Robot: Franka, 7 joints.
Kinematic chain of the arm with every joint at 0, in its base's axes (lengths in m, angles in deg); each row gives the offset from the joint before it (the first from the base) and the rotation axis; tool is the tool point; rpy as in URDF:
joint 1: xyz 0 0 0.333 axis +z
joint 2: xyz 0 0 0 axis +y
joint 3: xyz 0 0 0.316 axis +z
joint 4: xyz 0.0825 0 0 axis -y
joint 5: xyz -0.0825 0 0.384 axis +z
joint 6: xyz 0 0 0 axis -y
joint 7: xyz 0.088 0 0 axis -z
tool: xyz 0 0 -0.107 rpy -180 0 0
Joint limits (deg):
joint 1: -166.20..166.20
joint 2: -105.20..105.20
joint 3: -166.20..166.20
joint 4: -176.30..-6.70
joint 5: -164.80..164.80
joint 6: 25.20..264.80
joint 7: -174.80..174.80
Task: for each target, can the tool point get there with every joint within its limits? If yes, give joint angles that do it. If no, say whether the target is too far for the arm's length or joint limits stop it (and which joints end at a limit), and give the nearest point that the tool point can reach.
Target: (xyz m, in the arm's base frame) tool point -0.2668 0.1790 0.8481
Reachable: yes | joints 43.16 -55.08 35.54 -77.75 14.11 60.65 99.49
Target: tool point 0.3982 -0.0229 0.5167
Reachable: yes | joints 79.12 74.57 -96.99 -146.93 56.34 240.02 -55.35
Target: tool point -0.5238 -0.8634 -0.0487
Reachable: no: too far | nearest point -0.4162 -0.6861 0.0297 | short by 0.222 m
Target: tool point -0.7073 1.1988 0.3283
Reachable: no: too far | nearest point -0.4359 0.7389 0.3301 | short by 0.534 m
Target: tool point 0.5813 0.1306 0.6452
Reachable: yes | joints -65.29 38.12 91.18 -98.89 90.95 103.81 -77.00
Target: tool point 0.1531 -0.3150 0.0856
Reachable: yes | joints 70.01 -51.07 -126.79 -148.94 -112.12 61.23 -7.98
